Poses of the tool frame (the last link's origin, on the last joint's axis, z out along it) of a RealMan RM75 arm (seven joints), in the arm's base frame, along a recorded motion.
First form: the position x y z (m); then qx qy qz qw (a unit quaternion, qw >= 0).
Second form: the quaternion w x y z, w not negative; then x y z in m. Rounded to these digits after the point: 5 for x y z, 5 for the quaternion.
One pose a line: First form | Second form
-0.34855, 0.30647, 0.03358, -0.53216, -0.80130, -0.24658, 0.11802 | 0.11802, -0.53216, -0.80130, -0.24658, -0.34855, 0.30647, 0.03358
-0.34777, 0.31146, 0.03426, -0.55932, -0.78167, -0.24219, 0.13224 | 0.13224, -0.55932, -0.78167, -0.24219, -0.34777, 0.31146, 0.03426
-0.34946, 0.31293, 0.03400, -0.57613, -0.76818, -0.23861, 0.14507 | 0.14507, -0.57613, -0.76818, -0.23861, -0.34946, 0.31293, 0.03400
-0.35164, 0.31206, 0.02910, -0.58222, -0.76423, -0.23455, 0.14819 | 0.14819, -0.58222, -0.76423, -0.23455, -0.35164, 0.31206, 0.02910
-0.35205, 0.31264, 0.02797, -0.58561, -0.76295, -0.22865, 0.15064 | 0.15064, -0.58561, -0.76295, -0.22865, -0.35205, 0.31264, 0.02797
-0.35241, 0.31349, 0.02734, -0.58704, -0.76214, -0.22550, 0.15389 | 0.15389, -0.58704, -0.76214, -0.22550, -0.35241, 0.31349, 0.02734
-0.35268, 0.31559, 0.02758, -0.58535, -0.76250, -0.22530, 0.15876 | 0.15876, -0.58535, -0.76250, -0.22530, -0.35268, 0.31559, 0.02758
